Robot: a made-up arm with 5 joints. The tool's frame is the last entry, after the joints.
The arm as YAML. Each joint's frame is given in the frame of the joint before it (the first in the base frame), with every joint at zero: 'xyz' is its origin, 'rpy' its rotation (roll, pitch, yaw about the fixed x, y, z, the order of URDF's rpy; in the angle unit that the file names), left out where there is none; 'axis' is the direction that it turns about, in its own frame. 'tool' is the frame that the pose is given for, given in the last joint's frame.
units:
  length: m
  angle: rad
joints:
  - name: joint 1
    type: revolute
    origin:
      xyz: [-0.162, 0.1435, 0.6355]
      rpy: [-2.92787, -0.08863, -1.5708]
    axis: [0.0, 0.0, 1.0]
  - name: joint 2
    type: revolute
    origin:
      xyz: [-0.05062, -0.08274, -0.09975]
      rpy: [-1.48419, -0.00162, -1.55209]
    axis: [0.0, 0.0, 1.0]
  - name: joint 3
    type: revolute
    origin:
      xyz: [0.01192, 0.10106, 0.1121]
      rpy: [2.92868, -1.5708, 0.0]
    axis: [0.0, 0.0, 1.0]
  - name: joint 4
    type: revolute
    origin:
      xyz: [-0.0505, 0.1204, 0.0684]
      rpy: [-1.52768, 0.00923, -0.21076]
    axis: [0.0, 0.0, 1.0]
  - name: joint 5
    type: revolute
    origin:
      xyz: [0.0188, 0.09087, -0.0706]
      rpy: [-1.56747, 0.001, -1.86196]
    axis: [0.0, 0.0, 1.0]
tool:
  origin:
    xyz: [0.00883, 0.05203, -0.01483]
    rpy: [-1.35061, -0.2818, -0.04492]
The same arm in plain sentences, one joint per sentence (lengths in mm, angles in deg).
The arm has five revolute joints in a row. What follows holds with every joint at zero, and every direction is one of the base frame's. Joint 1 sits 162.0 mm along -x and 143.5 mm along +y and 635.5 mm along +z from the base frame's origin and rotates about the direction (0.212103, -0.086501, -0.973412). Joint 2 sits 59.7 mm along +x and 60.6 mm along +y and 110.1 mm along +z from joint 1 and rotates about -y. Joint 3 sits 9.7 mm along -x and 112.1 mm along -y and 101.3 mm along +z from joint 2 and rotates about +x. Joint 4 sits 68.4 mm along +x and 50.5 mm along +y and 120.4 mm along -z from joint 3 and rotates about the direction (0.043099, -0.209396, -0.976881). Joint 5 sits 94.0 mm along -x and 3.6 mm along -y and 68.9 mm along +z from joint 4 and rotates about the direction (0.27809, -0.937365, 0.209792). The tool frame, which is the frame that the pose is given for, sits 2.1 mm along +x and 27.1 mm along +y and 47.6 mm along +z from joint 5; its axes are the base frame's turned by roll 0.00, pitch 0.00 and yaw 0.00 deg (as in URDF: about the fixed x, then y, then z).
